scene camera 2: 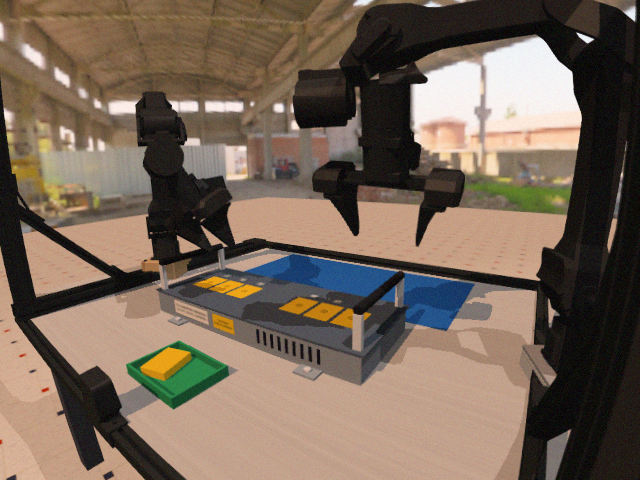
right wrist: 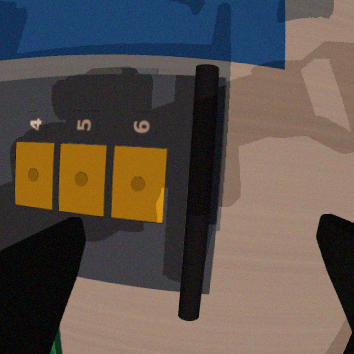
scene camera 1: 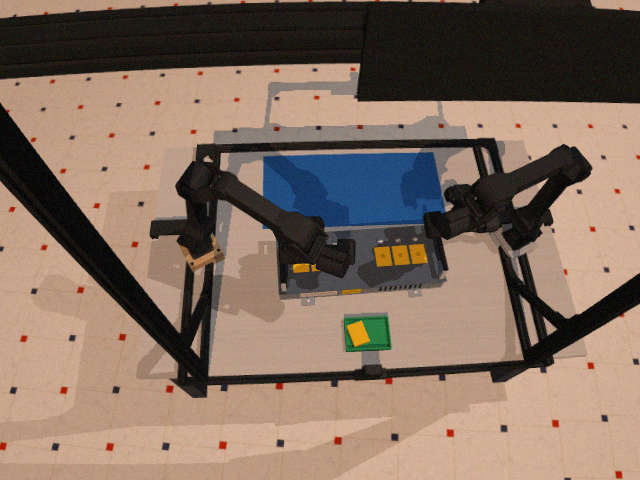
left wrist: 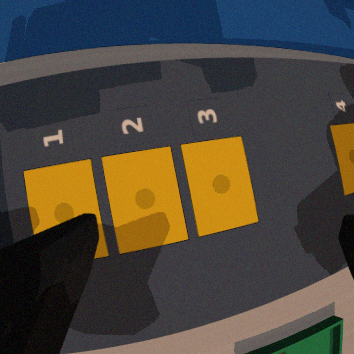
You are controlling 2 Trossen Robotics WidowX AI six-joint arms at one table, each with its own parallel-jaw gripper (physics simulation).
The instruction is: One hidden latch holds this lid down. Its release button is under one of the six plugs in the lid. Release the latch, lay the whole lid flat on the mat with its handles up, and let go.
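Places are measured from the left arm's base along level axes (x up, y ahead, z left), in millimetres.
Pixels of known places: left gripper, fingertip midpoint: (scene camera 2: 221, 248) (left wrist: 225, 229); right gripper, fingertip midpoint: (scene camera 2: 386, 239) (right wrist: 203, 229); left arm's base, link origin: (scene camera 2: 166, 257) (scene camera 1: 199, 245); right arm's base, link origin: (scene camera 1: 515, 238).
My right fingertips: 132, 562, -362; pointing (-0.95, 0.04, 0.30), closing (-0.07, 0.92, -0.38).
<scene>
For each thing: its middle in the pictures, then the offset to it from my right fingertips, as dx, dy, dz. "pt": a spot on its surface instead. Level surfaces: height alone.
- plug 5, body centre: (right wrist: 83, 178) (scene camera 2: 323, 314) (scene camera 1: 400, 256) -136, -93, +46
- right handle, surface spot: (right wrist: 202, 150) pt -68, +10, +27
- left handle, surface spot: (scene camera 2: 191, 255) pt -75, -387, +181
- blue mat, surface height: dx -177
- green tray, body centre: (scene camera 2: 176, 370) (scene camera 1: 367, 333) -170, -290, -85
- yellow block, body centre: (scene camera 2: 166, 363) (scene camera 1: 358, 333) -168, -312, -73
The grey lid (scene camera 1: 364, 240) (scene camera 2: 258, 310) (left wrist: 225, 270) (right wrist: 125, 260) sits level on its box, handles up. Yellow plugs numbered 1 to 6 fill its openings, among them plug 3 (scene camera 2: 244, 290) (left wrist: 220, 210) and plug 5 (scene camera 1: 400, 263) (scene camera 2: 324, 315) (right wrist: 81, 195). My left gripper (scene camera 2: 221, 246) (left wrist: 225, 229) is open and empty above plugs 1 to 3. My right gripper (scene camera 2: 386, 240) (right wrist: 203, 229) is open and empty, well above the right handle (scene camera 2: 379, 293) (right wrist: 202, 150), which shows between its fingers in the right wrist view. The left handle (scene camera 2: 191, 255) is free. Scene camera 1 hides both pairs of fingertips.
The blue mat (scene camera 1: 351, 175) (scene camera 2: 330, 279) (left wrist: 280, 20) (right wrist: 125, 25) lies behind the box. A green tray (scene camera 1: 381, 333) (scene camera 2: 206, 370) in front holds a yellow block (scene camera 1: 357, 333) (scene camera 2: 166, 363). Black frame bars (scene camera 1: 310, 146) surround the table.
</scene>
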